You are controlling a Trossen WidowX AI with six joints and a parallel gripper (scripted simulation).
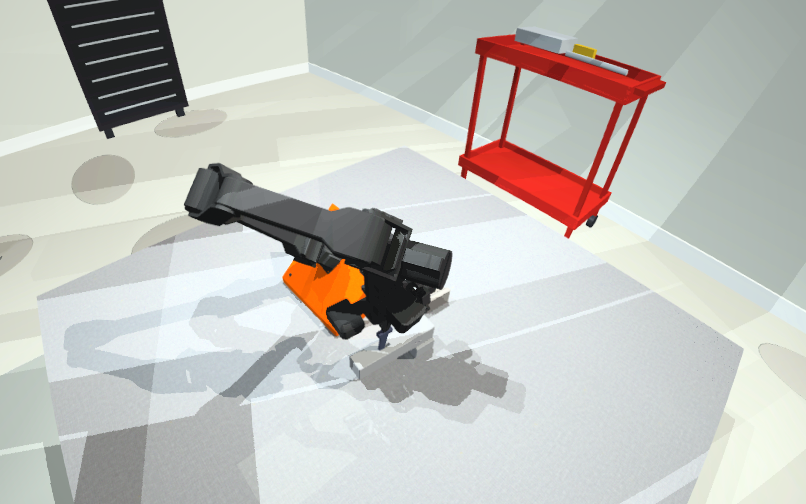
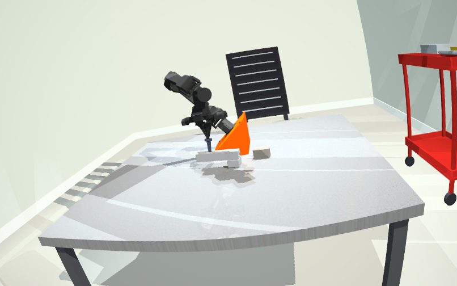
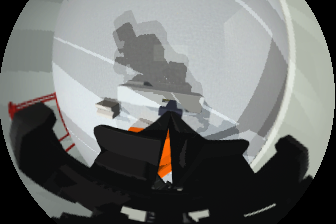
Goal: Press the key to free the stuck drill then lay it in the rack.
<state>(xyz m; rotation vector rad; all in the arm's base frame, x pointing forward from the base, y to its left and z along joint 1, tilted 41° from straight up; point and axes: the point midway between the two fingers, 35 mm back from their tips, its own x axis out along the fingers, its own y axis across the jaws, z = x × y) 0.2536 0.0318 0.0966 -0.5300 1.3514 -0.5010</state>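
My gripper tip is 3 cm above the blue key. The rest, counted from my gripper tip: drill: 8 cm below, 5 cm to the left; grey rack: 20 cm to the left, 11 cm below, 7 cm behind; housing block: 9 cm below, 3 cm to the left.
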